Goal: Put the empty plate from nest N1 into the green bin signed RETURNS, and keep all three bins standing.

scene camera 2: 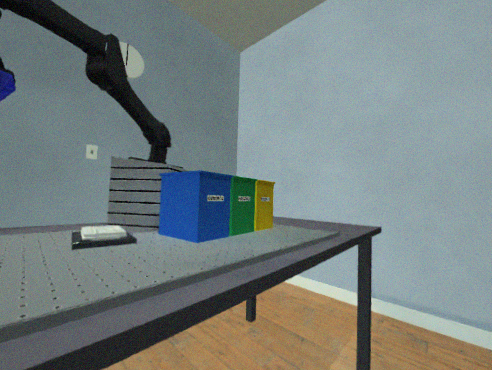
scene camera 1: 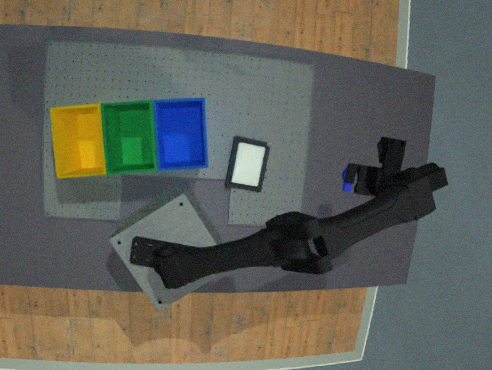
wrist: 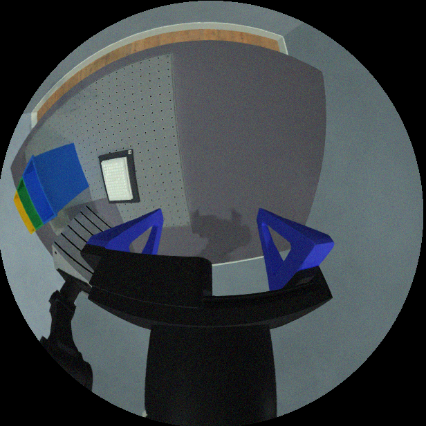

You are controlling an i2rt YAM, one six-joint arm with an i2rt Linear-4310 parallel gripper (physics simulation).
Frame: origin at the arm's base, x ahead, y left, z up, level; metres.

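Seen in the pictures: gripper, fingertip midpoint: (scene camera 1: 359,176); arm's base, origin of the base link: (scene camera 2: 156,165) (scene camera 1: 170,256).
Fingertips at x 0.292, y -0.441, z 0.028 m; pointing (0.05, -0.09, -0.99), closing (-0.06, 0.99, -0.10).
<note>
Offsets run from my fingertips to a thing's middle. Level surfaces: height alone.
The white plate @[dy +0.248, dx -0.041, dz -0.244 m] (scene camera 1: 249,164) (scene camera 2: 103,232) (wrist: 118,179) lies flat in the dark nest @[dy +0.248, dx -0.041, dz -0.256 m] (scene camera 1: 230,172) (scene camera 2: 102,244) (wrist: 134,181), to the right of the bins in scene camera 1. The green bin @[dy +0.596, dx -0.022, dz -0.173 m] (scene camera 1: 131,136) (scene camera 2: 243,206) (wrist: 30,204) stands upright between the blue bin @[dy +0.469, dx +0.011, dz -0.173 m] (scene camera 1: 182,132) (scene camera 2: 195,206) (wrist: 61,178) and the yellow bin @[dy +0.724, dx -0.054, dz -0.173 m] (scene camera 1: 79,140) (scene camera 2: 264,205) (wrist: 23,212). Their labels are too blurred to read. The inside of the green bin shows no object. My gripper (wrist: 209,213) is open and empty, high above the table, well to the right of the nest in scene camera 1.
A perforated grey board @[dz -0.264 m] (scene camera 1: 272,100) (scene camera 2: 150,270) (wrist: 155,100) lies under the bins and nest. A slatted grey pedestal (scene camera 1: 185,215) (scene camera 2: 134,192) (wrist: 75,240) carries the arm's base beside the bins. The table's edge (scene camera 2: 280,270) runs along the board. My arm stretches over the table.
</note>
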